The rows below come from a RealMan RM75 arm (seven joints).
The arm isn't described. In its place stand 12 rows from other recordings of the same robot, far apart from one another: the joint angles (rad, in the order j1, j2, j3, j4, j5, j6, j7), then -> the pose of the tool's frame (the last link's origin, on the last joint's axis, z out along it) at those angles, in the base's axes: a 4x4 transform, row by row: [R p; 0 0 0 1], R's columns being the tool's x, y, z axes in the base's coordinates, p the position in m.
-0.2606 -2.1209 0.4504 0.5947 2.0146 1.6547 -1.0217 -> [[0.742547, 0.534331, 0.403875, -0.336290], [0.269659, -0.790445, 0.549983, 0.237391], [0.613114, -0.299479, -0.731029, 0.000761], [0, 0, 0, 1]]
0.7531 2.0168 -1.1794 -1.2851 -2.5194 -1.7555 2.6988 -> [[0.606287, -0.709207, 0.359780, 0.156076], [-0.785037, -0.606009, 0.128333, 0.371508], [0.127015, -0.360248, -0.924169, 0.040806], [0, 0, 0, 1]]
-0.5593 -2.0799 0.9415 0.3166 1.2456 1.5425 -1.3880 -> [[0.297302, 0.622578, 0.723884, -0.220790], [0.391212, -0.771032, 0.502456, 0.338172], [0.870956, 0.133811, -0.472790, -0.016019], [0, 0, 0, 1]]
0.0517 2.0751 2.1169 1.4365 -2.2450 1.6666 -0.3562 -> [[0.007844, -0.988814, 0.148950, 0.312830], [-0.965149, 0.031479, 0.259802, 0.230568], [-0.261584, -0.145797, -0.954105, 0.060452], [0, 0, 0, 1]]
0.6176 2.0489 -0.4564 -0.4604 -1.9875 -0.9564 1.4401 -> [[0.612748, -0.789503, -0.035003, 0.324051], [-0.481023, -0.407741, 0.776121, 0.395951], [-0.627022, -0.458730, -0.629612, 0.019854], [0, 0, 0, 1]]
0.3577 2.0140 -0.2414 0.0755 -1.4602 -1.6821 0.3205 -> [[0.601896, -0.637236, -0.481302, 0.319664], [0.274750, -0.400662, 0.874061, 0.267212], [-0.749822, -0.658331, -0.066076, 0.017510], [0, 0, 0, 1]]
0.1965 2.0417 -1.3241 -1.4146 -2.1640 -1.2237 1.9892 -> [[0.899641, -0.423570, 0.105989, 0.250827], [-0.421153, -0.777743, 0.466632, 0.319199], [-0.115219, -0.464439, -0.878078, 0.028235], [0, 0, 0, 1]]
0.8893 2.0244 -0.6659 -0.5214 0.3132 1.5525 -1.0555 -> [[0.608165, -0.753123, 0.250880, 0.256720], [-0.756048, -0.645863, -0.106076, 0.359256], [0.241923, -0.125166, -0.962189, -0.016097], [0, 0, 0, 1]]
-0.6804 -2.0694 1.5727 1.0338 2.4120 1.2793 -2.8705 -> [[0.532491, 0.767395, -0.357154, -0.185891], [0.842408, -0.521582, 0.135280, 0.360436], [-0.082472, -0.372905, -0.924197, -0.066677], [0, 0, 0, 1]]
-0.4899 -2.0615 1.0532 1.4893 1.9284 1.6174 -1.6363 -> [[0.957987, -0.089474, 0.272497, -0.130778], [-0.174361, -0.936049, 0.305631, 0.340806], [0.227725, -0.340303, -0.912324, 0.071772], [0, 0, 0, 1]]
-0.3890 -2.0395 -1.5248 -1.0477 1.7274 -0.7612 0.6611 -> [[0.411456, 0.902765, 0.125378, -0.207458], [0.739001, -0.410958, 0.533845, 0.365707], [0.533462, -0.126999, -0.836235, -0.050414], [0, 0, 0, 1]]
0.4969 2.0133 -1.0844 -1.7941 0.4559 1.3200 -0.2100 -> [[0.661164, -0.693388, 0.286487, 0.157409], [-0.544311, -0.180535, 0.819227, 0.386899], [-0.516321, -0.697582, -0.496782, 0.165763], [0, 0, 0, 1]]
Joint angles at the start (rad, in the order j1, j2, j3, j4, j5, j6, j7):
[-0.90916, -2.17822, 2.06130, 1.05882, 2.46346, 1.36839, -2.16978]
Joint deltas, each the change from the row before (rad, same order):
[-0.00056, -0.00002, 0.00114, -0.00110, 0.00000, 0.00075, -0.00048]
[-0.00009, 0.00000, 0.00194, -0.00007, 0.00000, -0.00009, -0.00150]
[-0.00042, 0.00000, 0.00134, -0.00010, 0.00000, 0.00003, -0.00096]
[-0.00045, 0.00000, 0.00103, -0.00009, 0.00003, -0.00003, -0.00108]
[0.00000, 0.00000, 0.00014, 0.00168, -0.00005, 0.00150, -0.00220]
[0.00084, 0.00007, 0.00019, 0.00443, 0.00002, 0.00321, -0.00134]
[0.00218, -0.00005, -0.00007, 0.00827, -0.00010, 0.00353, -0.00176]
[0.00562, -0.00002, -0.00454, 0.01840, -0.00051, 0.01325, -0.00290]
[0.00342, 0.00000, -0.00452, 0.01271, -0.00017, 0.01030, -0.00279]
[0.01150, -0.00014, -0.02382, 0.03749, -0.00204, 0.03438, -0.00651]
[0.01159, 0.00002, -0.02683, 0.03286, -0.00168, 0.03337, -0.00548]
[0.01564, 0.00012, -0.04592, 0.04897, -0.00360, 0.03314, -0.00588]
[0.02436, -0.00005, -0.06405, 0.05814, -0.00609, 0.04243, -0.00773]
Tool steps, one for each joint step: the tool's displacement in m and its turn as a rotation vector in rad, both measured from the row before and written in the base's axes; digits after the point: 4 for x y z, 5 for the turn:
[-0.0003, -0.0001, -0.0001, -0.00060, 0.00207, 0.00025]
[-0.0002, -0.0002, -0.0002, -0.00003, 0.00122, 0.00002]
[0.0000, -0.0001, -0.0001, -0.00011, 0.00095, -0.00033]
[0.0000, -0.0001, -0.0001, 0.00016, 0.00072, -0.00014]
[0.0003, -0.0002, 0.0001, 0.00038, 0.00008, 0.00106]
[0.0006, -0.0005, 0.0002, -0.00109, -0.00034, -0.00022]
[0.0012, -0.0008, 0.0003, -0.00127, -0.00304, -0.00098]
[0.0023, -0.0018, 0.0014, -0.00385, -0.00538, 0.00235]
[0.0017, -0.0011, 0.0012, -0.00187, -0.00353, 0.00281]
[0.0052, -0.0023, 0.0048, -0.00364, -0.01469, 0.01614]
[0.0040, -0.0013, 0.0053, -0.00113, -0.01359, 0.01923]
[0.0080, 0.0007, 0.0080, 0.00946, -0.03704, 0.02248]
[0.0073, 0.0017, 0.0117, 0.01624, -0.04737, 0.03860]

